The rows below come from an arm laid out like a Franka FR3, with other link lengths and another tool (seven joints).
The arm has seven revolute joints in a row. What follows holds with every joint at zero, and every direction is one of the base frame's.
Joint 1 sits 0.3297 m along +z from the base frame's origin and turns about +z.
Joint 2 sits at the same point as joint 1 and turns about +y.
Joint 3 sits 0.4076 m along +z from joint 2 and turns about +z.
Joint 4 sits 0.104 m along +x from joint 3 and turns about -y.
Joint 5 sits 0.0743 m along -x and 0.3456 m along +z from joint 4 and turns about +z.
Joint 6 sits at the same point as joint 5 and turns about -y.
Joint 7 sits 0.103 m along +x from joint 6 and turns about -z.
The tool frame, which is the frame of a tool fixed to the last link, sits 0.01 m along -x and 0.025 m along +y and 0.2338 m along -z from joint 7; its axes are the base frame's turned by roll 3.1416, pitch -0.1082 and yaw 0.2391 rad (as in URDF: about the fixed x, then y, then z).
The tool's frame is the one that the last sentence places.
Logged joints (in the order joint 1, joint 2, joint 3, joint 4, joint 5, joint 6, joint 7), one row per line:
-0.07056 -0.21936 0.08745 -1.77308 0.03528 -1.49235 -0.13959
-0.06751 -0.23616 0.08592 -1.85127 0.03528 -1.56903 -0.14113
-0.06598 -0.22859 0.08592 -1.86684 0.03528 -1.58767 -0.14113
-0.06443 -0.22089 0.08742 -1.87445 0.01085 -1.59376 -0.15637
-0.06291 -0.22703 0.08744 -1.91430 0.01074 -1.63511 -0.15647
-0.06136 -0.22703 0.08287 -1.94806 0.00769 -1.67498 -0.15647
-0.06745 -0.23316 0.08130 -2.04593 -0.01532 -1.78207 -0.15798
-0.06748 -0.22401 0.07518 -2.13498 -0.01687 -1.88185 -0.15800
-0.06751 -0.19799 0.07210 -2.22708 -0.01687 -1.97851 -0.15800
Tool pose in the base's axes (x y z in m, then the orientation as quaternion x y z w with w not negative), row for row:
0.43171 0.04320 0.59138 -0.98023 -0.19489 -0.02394 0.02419
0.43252 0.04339 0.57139 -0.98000 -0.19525 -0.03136 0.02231
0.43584 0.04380 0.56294 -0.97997 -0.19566 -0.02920 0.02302
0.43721 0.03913 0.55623 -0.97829 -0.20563 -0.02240 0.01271
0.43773 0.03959 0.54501 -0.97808 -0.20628 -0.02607 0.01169
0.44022 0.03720 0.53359 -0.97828 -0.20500 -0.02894 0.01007
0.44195 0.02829 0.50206 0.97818 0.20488 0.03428 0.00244
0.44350 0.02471 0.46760 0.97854 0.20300 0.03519 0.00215
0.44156 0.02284 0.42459 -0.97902 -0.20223 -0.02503 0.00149
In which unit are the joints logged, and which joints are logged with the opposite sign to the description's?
The joints are logged in radians. Opposite sign: joint 6.
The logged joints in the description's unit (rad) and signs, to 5 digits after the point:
-0.07056 -0.21936 0.08745 -1.77308 0.03528 1.49235 -0.13959
-0.06751 -0.23616 0.08592 -1.85127 0.03528 1.56903 -0.14113
-0.06598 -0.22859 0.08592 -1.86684 0.03528 1.58767 -0.14113
-0.06443 -0.22089 0.08742 -1.87445 0.01085 1.59376 -0.15637
-0.06291 -0.22703 0.08744 -1.91430 0.01074 1.63511 -0.15647
-0.06136 -0.22703 0.08287 -1.94806 0.00769 1.67498 -0.15647
-0.06745 -0.23316 0.08130 -2.04593 -0.01532 1.78207 -0.15798
-0.06748 -0.22401 0.07518 -2.13498 -0.01687 1.88185 -0.15800
-0.06751 -0.19799 0.07210 -2.22708 -0.01687 1.97851 -0.15800

